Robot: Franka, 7 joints.
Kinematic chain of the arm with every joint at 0, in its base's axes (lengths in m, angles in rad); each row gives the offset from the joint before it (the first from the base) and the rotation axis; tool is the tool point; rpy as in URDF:
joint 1: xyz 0 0 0.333 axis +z
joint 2: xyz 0 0 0 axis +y
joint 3: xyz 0 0 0.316 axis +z
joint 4: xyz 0.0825 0 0 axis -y
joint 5: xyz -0.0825 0 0.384 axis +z
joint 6: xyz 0 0 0 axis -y
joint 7: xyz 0.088 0 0 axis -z
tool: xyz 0 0 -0.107 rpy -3.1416 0 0
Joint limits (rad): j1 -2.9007..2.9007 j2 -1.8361..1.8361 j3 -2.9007..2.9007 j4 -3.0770..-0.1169 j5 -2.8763..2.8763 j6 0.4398..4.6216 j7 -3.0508..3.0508
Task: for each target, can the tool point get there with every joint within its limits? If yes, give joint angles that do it. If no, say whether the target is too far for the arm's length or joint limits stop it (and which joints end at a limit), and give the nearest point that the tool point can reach.
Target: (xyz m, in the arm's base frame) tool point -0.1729 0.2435 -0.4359
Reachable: no: joint limits stop it (at a limit: joint 2) | nearest point -0.1718 0.2419 -0.3606 | short by 0.075 m
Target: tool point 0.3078 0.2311 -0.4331
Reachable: no: joint limits stop it (at a limit: joint 2) | nearest point 0.2971 0.2230 -0.3534 | short by 0.081 m
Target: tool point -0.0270 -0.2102 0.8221
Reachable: yes | joints -0.0051 -1.5076 -0.3984 -2.1727 -0.1191 2.1366 -1.6613
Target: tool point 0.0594 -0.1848 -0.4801
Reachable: no: joint limits stop it (at a limit: joint 2) | nearest point 0.0646 -0.2010 -0.3558 | short by 0.125 m
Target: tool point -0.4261 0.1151 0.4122
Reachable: yes | joints 0.9087 0.0933 2.2881 -2.3732 -1.4715 1.1375 2.2344
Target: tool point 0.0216 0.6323 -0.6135
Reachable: no: too far | nearest point 0.0171 0.4993 -0.3148 | short by 0.327 m
